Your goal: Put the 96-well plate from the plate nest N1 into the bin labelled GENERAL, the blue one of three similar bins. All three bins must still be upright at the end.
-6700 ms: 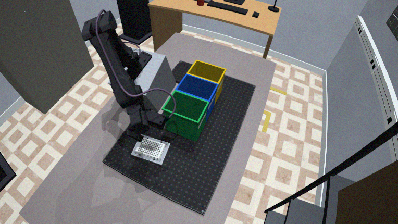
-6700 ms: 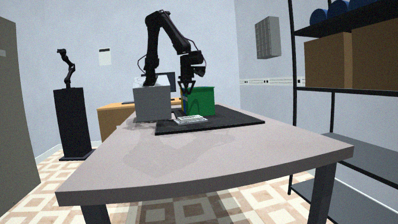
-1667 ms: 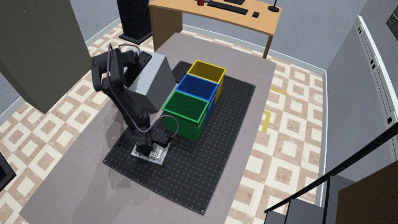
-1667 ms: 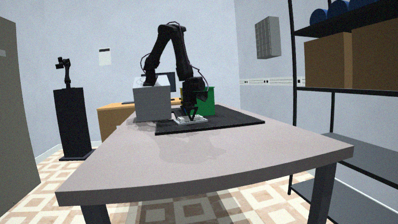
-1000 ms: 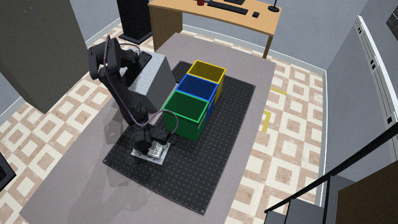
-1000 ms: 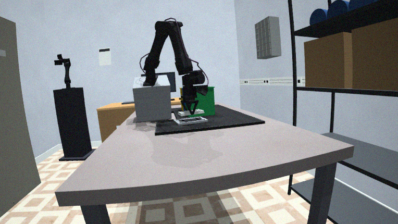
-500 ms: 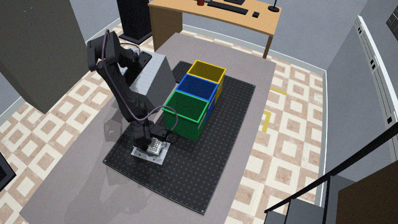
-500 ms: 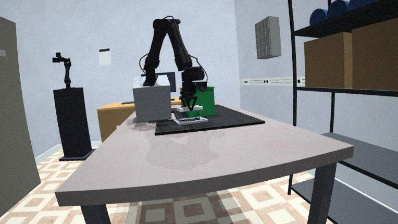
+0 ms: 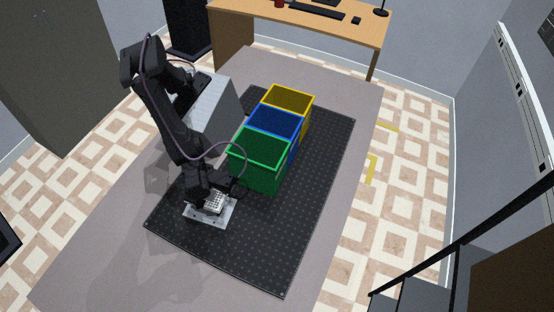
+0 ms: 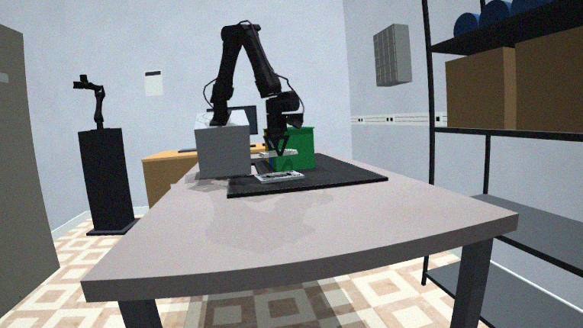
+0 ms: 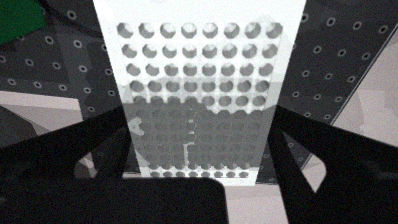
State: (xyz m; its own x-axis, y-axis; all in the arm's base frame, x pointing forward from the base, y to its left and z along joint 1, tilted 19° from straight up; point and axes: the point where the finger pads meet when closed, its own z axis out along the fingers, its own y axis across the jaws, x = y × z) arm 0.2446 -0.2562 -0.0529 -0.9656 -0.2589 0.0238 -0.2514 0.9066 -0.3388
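My gripper is now 90 mm above the plate nest N1. Also, from my hand: blue bin (50 mm ahead, 340 mm to the left, 10 mm below); white 96-well plate (right at my hand); green bin (70 mm ahead, 210 mm to the left, 10 mm below).
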